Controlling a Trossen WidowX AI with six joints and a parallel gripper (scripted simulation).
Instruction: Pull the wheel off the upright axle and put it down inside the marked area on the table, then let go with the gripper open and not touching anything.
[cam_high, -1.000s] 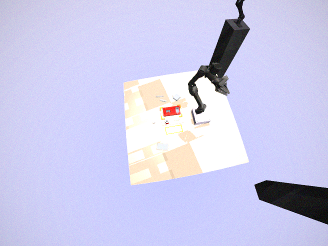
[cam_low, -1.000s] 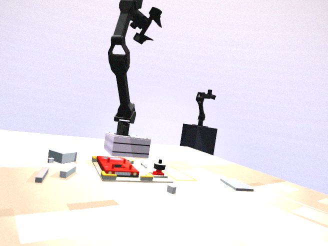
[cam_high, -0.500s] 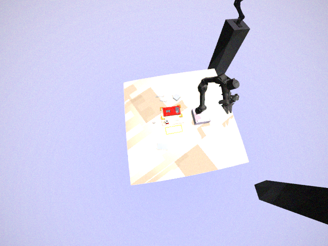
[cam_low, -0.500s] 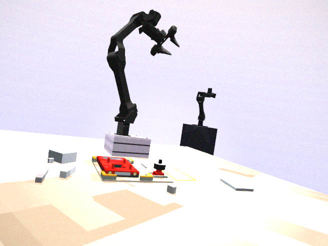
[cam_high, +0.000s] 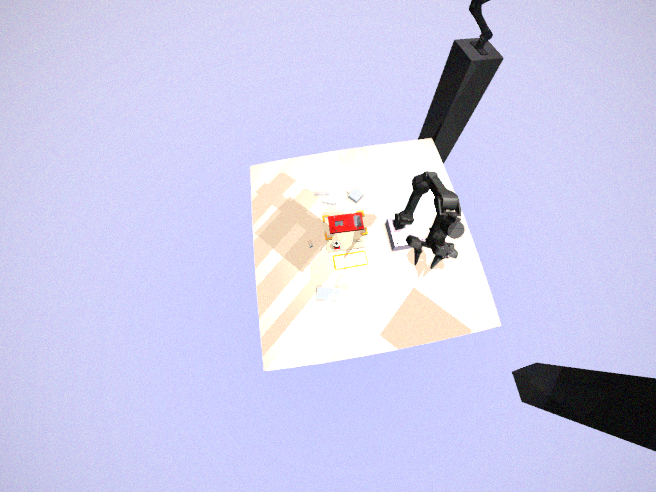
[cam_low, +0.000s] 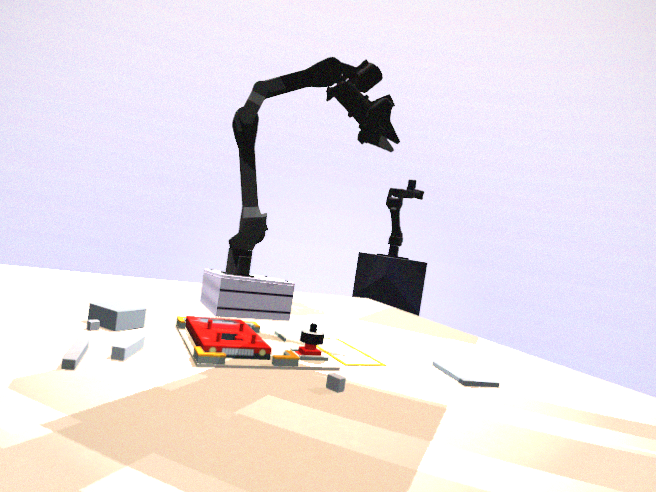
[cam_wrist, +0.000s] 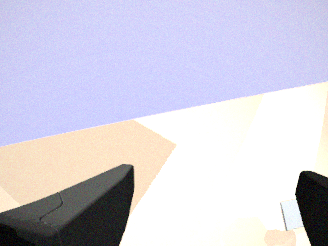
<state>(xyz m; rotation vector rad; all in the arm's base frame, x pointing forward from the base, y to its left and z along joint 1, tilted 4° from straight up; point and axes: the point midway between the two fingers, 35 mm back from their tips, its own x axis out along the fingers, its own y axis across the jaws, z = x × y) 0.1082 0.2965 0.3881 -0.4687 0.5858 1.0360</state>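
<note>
My gripper tip is 27 cm short of the wheel, 31 cm to the left of it and 42 cm above it.
</note>
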